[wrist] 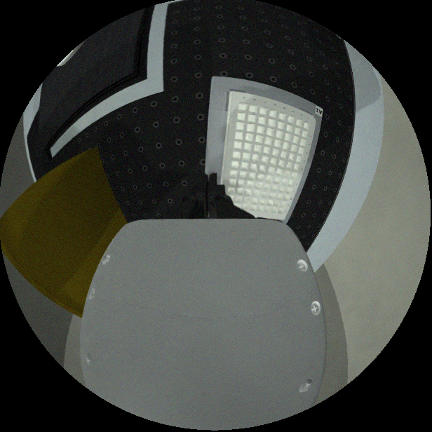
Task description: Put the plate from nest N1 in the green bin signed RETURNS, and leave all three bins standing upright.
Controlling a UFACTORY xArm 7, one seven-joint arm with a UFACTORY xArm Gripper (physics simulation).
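Observation:
My gripper (209, 185) is shut and empty. Its dark fingers point down, just beyond the grey gripper body, beside the lower left edge of a white plate. This white plate (270, 150) with a grid of square wells lies in a grey nest (216, 120); the small label at its corner looks like A1. The gripper hides the plate's lower left part. A yellow bin (60, 225) stands at the left, partly hidden by the gripper body. Nest N1, its plate and the green bin signed RETURNS do not show in the wrist view.
A black perforated deck (187, 105) lies under the nest, with a pale edge strip (367, 135) at the right. At the upper left is a dark recessed area (100, 60) with a light grey border (156, 65). Part of a pale object (67, 57) shows beyond it.

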